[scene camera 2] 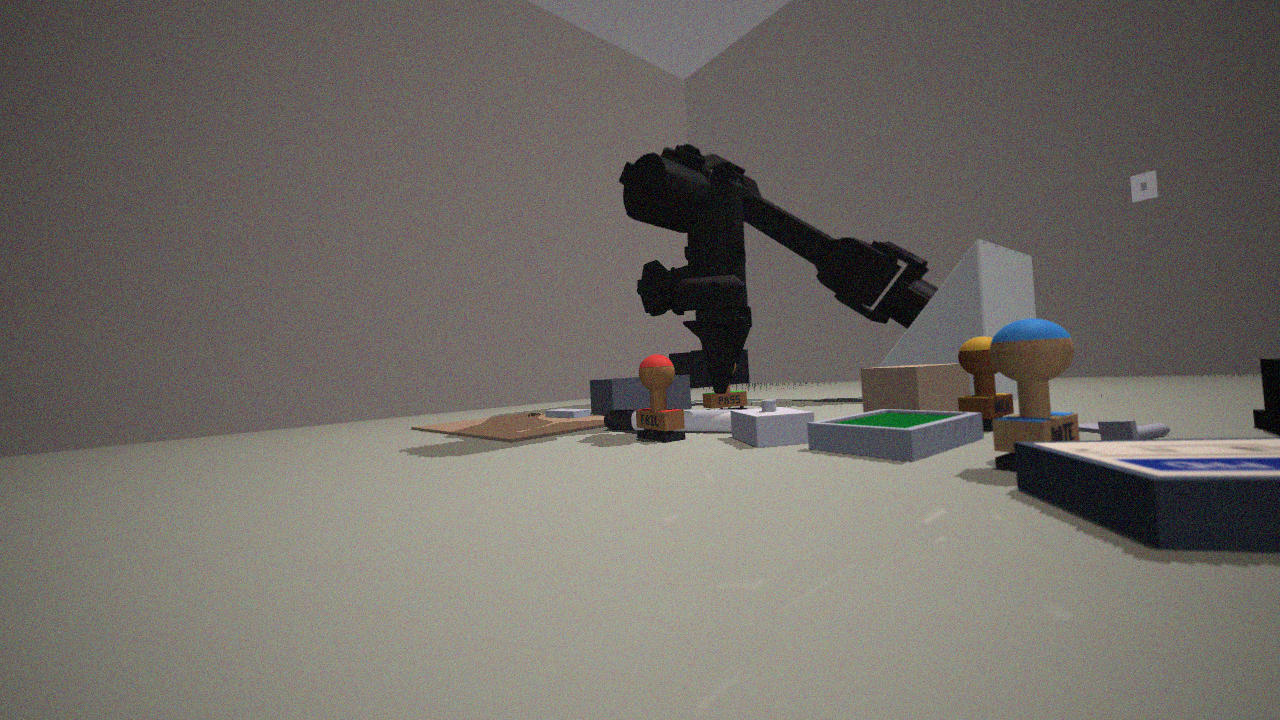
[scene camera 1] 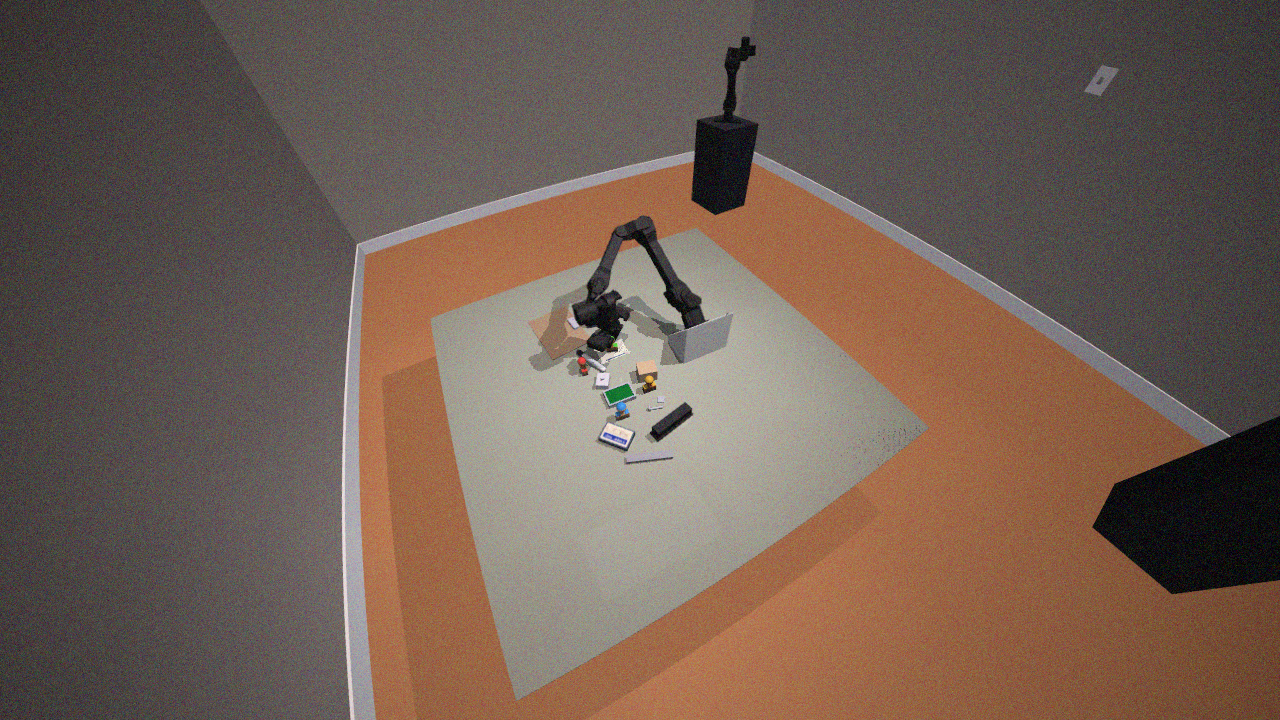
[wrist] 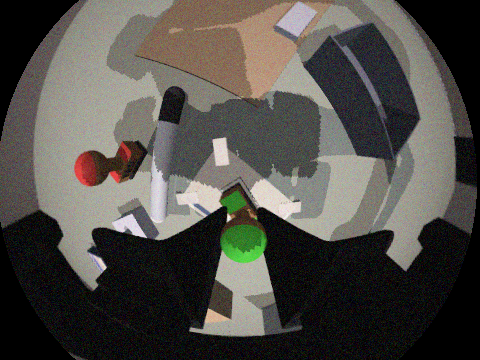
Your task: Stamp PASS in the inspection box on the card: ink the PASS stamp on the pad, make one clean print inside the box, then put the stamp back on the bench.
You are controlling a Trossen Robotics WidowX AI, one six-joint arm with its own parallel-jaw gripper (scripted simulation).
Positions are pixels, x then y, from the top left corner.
Scene:
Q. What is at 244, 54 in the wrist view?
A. A brown sheet.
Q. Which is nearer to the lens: the red-topped fail stamp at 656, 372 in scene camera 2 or the brown sheet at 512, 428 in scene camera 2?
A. The red-topped fail stamp.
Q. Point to a wooden block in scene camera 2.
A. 934, 387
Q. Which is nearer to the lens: the red-topped fail stamp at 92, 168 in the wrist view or the wooden block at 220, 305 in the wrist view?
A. The red-topped fail stamp.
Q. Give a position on a pass stamp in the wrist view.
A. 243, 239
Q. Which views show the brown sheet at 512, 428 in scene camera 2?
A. Scene camera 2, scene camera 1 and the wrist view: all of them.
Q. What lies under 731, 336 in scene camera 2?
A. My gripper.

